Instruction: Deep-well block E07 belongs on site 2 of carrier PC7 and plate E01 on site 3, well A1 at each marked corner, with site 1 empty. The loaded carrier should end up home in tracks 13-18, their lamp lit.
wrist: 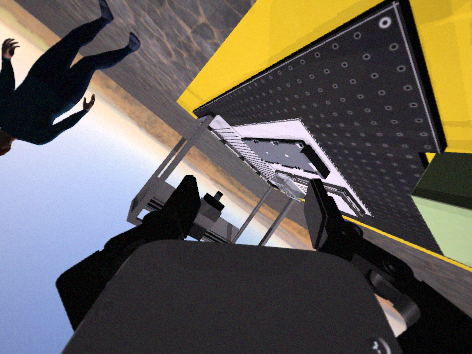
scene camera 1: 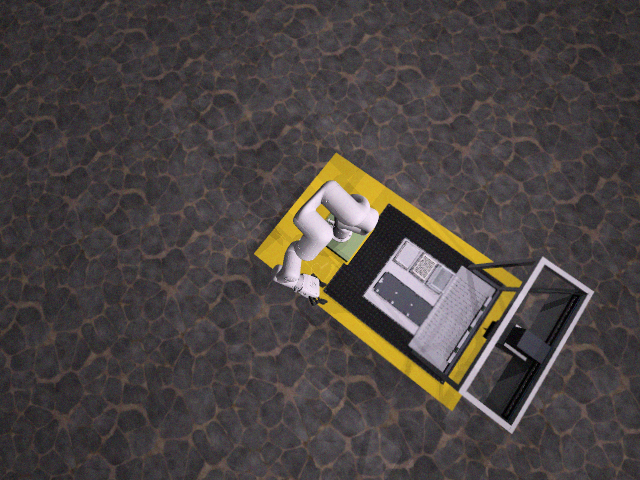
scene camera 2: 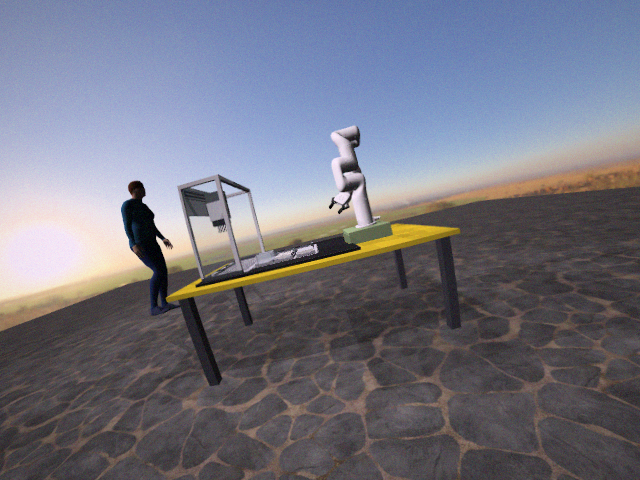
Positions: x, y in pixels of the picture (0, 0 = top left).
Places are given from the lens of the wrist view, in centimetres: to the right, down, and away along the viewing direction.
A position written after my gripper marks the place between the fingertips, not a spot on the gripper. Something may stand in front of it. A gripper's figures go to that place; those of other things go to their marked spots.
my gripper [wrist: 250, 191]: 1, 1, 14
grey carrier [wrist: 289, 153]: 15, -7, 52
